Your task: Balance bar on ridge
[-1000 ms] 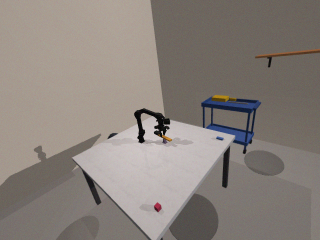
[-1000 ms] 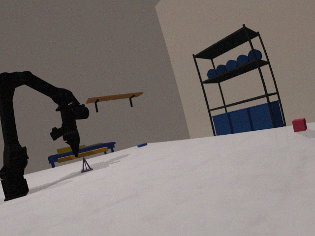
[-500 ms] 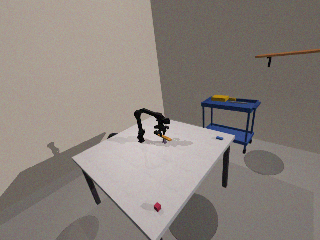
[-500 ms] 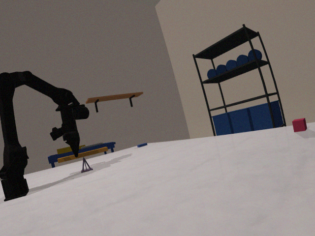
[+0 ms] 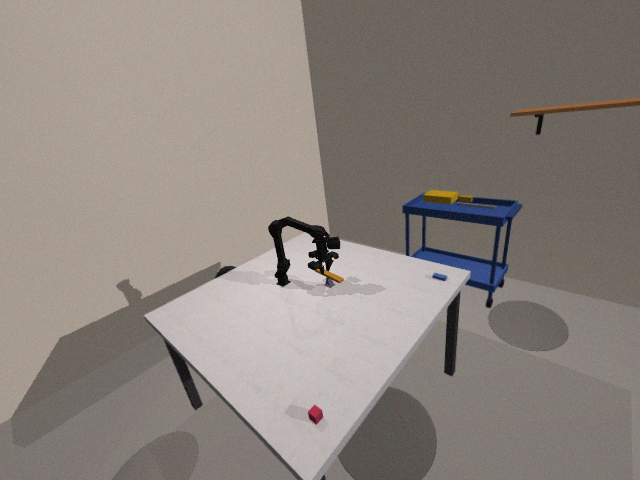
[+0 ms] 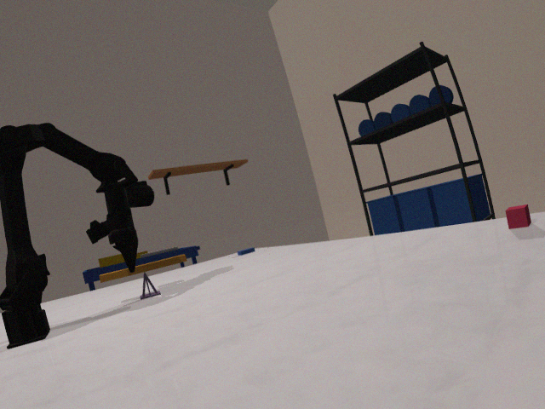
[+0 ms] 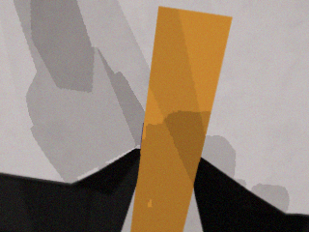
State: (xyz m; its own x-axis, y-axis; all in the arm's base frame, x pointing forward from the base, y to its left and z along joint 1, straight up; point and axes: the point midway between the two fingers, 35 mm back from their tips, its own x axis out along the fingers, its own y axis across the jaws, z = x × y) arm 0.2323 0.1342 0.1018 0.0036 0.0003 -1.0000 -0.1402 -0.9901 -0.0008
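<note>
Now: gripper tip 30 mm short of the orange bar. The rest, counted from my gripper tip: blue block 510 mm ahead, 370 mm to the left, 60 mm below; red cube 510 mm ahead, 630 mm to the right, 50 mm below.
</note>
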